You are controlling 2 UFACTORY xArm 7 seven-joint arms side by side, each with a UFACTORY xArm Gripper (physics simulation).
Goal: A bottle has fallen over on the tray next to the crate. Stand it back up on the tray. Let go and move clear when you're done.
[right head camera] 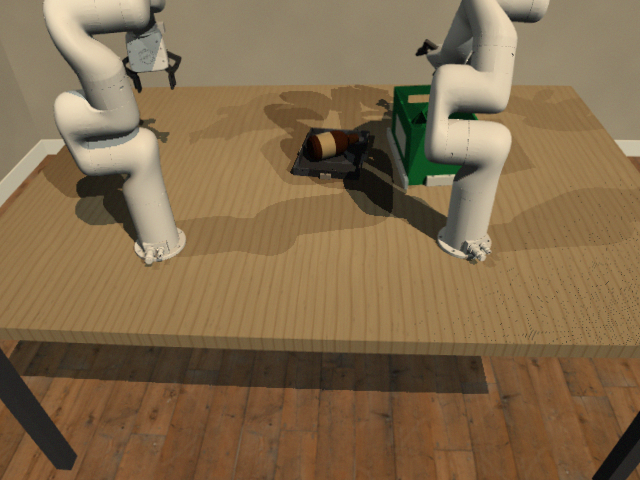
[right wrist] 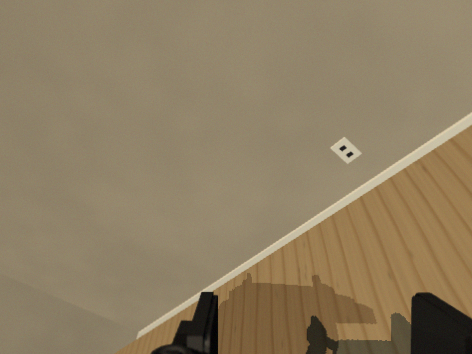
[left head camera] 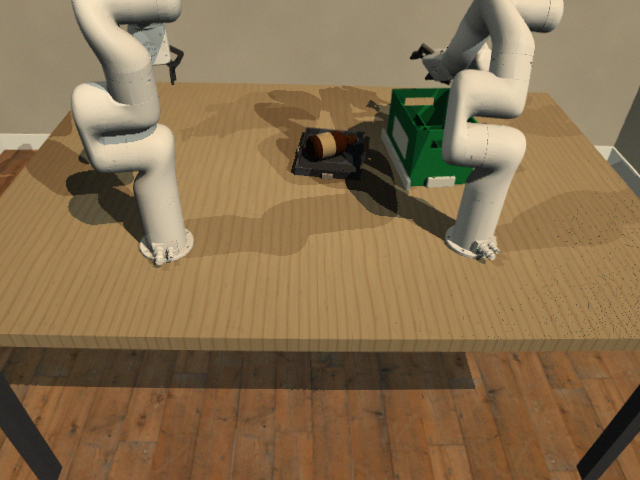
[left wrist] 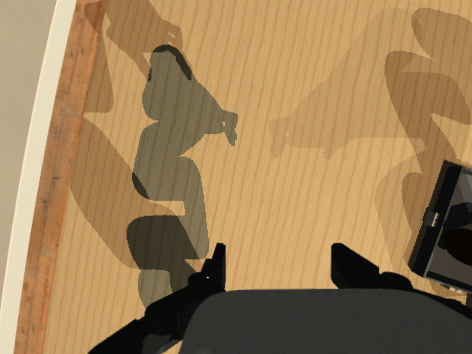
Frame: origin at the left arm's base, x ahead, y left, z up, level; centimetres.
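Seen in the pictures: left gripper, fingertip midpoint: [right head camera: 156, 89] [left wrist: 278, 261]; right gripper, fingertip midpoint: [right head camera: 426, 62] [right wrist: 313, 325] [left head camera: 419, 65]; left arm's base, origin of the base link: [right head camera: 160, 244] [left head camera: 167, 244]; right arm's base, origin of the base link: [right head camera: 463, 241] [left head camera: 470, 241].
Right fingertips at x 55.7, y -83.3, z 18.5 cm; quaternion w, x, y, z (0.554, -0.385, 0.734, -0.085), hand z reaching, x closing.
Observation:
Offsets run from my right fingertips to a thing's middle. "spot": to the spot under its first point.
The brown bottle @(dx -21.7, dy +34.2, dz -14.3 cm) [left head camera: 324, 145] [right head camera: 325, 145] with a tan label lies on its side on the dark tray @(dx -21.8, dy +34.6, dz -17.2 cm) [left head camera: 338, 167] [right head camera: 338, 167], its neck pointing right and slightly toward the back. Part of the bottle [left wrist: 457, 243] and part of the tray @(spot: dx -13.4, dy +41.7, dz -17.9 cm) [left wrist: 441, 195] show at the right edge of the left wrist view. The green crate @(dx -29.0, dy +6.6, dz -9.7 cm) [left head camera: 431, 166] [right head camera: 421, 167] stands right of the tray. My left gripper [right head camera: 155, 87] [left wrist: 278, 261] is open and empty, above the table at the back left, well away from the bottle. My right gripper [left head camera: 421, 67] [right wrist: 313, 325] is open and empty, raised behind and above the crate.
The right arm [left head camera: 483, 149] [right head camera: 467, 147] partly hides the crate from the head cameras. The left arm [left head camera: 155, 180] [right head camera: 144, 180] stands left of the tray. A wall [left head camera: 310, 41] [right wrist: 200, 125] with a socket [right wrist: 346, 150] is beyond the table's back edge.

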